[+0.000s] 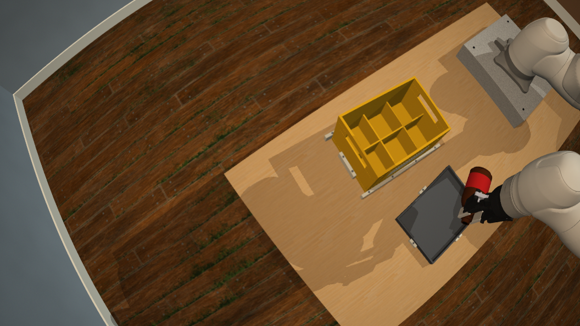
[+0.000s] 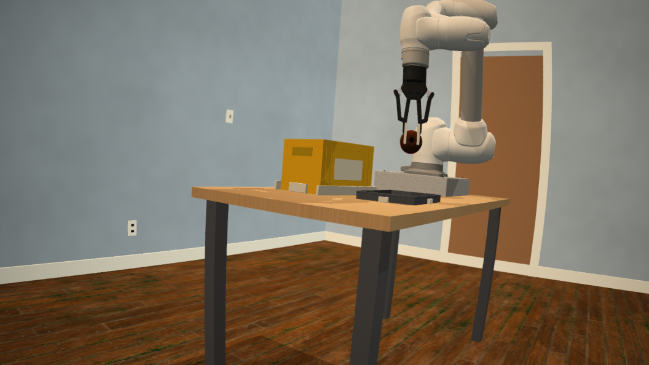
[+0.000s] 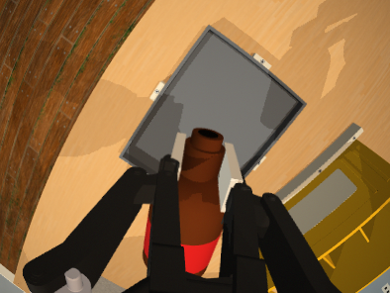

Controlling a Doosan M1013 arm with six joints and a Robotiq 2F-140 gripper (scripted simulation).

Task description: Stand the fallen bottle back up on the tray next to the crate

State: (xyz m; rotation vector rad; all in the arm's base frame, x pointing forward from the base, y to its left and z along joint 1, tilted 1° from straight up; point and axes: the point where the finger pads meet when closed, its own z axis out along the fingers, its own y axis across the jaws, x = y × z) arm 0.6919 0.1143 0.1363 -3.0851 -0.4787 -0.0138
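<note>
My hand is 50 mm past the bottle, 20 mm to the left of it and 20 mm above it. Also, from my hand: yellow crate 50 mm behind, 310 mm to the right, 130 mm below; then dark grey tray 20 mm behind, 30 mm to the right, 200 mm below.
</note>
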